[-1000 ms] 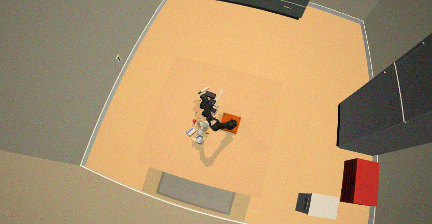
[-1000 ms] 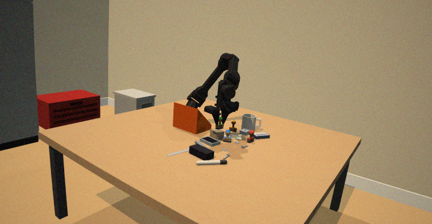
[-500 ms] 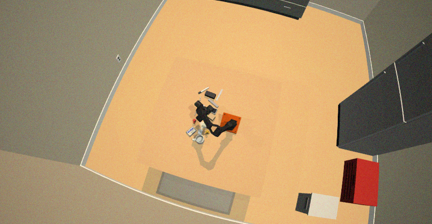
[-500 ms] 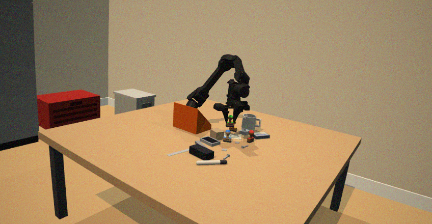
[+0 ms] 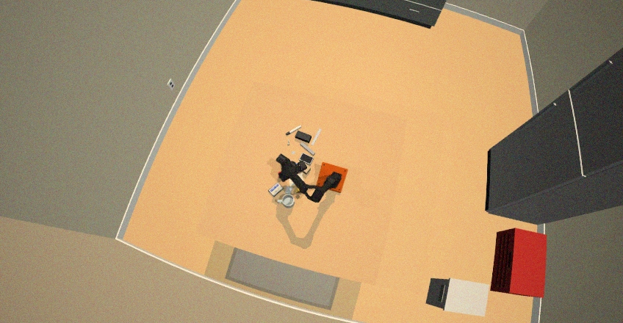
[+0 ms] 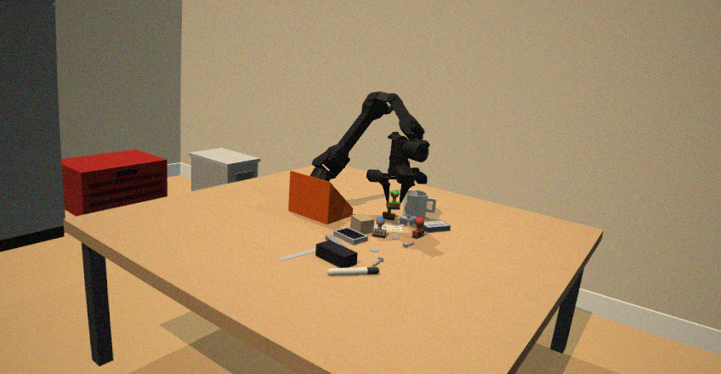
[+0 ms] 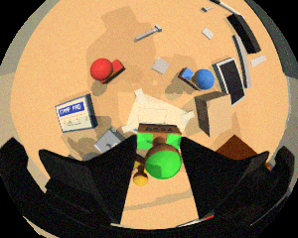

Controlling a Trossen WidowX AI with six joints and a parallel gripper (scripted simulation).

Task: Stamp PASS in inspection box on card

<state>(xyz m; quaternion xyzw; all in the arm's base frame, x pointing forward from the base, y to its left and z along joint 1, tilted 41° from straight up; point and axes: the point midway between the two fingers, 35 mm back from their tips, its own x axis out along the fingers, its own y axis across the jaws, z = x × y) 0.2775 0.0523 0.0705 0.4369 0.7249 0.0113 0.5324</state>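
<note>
Right now the card is 20 mm behind my gripper tip and 90 mm below it. The rest, counted from my gripper tip: blue-knobbed stamp (10 mm ahead, 80 mm to the right, 70 mm below); then green-knobbed stamp (right at my gripper tip); then red-knobbed stamp (100 mm ahead, 10 mm to the left, 70 mm below).
</note>
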